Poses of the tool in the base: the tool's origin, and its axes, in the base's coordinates. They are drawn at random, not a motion.
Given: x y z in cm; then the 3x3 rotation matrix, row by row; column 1 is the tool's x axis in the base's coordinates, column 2 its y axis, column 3 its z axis. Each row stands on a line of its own.
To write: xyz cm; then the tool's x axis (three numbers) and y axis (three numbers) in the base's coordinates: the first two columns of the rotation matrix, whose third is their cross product. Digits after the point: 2 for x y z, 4 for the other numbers.
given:
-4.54, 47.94, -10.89
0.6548, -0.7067, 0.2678
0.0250, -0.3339, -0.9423
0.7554, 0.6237, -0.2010
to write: -4.54, 47.94, -10.89, 0.6548, 0.0250, 0.7554, -0.7067, -0.3339, 0.6237
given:
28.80, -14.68, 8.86
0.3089, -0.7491, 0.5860
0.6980, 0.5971, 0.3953
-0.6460, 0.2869, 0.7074
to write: 28.80, -14.68, 8.86, 0.3089, 0.6980, -0.6460, -0.7491, 0.5971, 0.2869
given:
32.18, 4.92, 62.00
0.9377, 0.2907, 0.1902
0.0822, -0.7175, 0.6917
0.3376, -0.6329, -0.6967
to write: 32.18, 4.92, 62.00, 0.9377, 0.0822, 0.3376, 0.2907, -0.7175, -0.6329
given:
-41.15, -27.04, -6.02
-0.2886, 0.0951, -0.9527
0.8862, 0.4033, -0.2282
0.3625, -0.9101, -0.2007
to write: -41.15, -27.04, -6.02, -0.2886, 0.8862, 0.3625, 0.0951, 0.4033, -0.9101
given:
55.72, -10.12, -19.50
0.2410, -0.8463, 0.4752
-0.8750, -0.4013, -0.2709
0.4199, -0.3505, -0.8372
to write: 55.72, -10.12, -19.50, 0.2410, -0.8750, 0.4199, -0.8463, -0.4013, -0.3505
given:
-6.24, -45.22, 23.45
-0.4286, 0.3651, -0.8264
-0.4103, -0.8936, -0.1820
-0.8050, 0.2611, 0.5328
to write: -6.24, -45.22, 23.45, -0.4286, -0.4103, -0.8050, 0.3651, -0.8936, 0.2611
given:
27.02, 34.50, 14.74
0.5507, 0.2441, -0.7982
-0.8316, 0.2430, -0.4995
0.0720, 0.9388, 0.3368
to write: 27.02, 34.50, 14.74, 0.5507, -0.8316, 0.0720, 0.2441, 0.2430, 0.9388
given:
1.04, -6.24, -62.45
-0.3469, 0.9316, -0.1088
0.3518, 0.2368, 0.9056
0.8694, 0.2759, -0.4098
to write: 1.04, -6.24, -62.45, -0.3469, 0.3518, 0.8694, 0.9316, 0.2368, 0.2759
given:
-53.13, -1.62, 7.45
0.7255, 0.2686, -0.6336
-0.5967, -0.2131, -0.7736
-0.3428, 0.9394, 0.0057
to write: -53.13, -1.62, 7.45, 0.7255, -0.5967, -0.3428, 0.2686, -0.2131, 0.9394
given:
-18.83, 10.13, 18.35
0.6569, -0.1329, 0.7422
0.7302, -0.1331, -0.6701
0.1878, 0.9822, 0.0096
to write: -18.83, 10.13, 18.35, 0.6569, 0.7302, 0.1878, -0.1329, -0.1331, 0.9822
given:
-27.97, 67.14, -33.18
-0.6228, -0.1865, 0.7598
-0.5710, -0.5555, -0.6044
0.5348, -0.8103, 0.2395
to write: -27.97, 67.14, -33.18, -0.6228, -0.5710, 0.5348, -0.1865, -0.5555, -0.8103
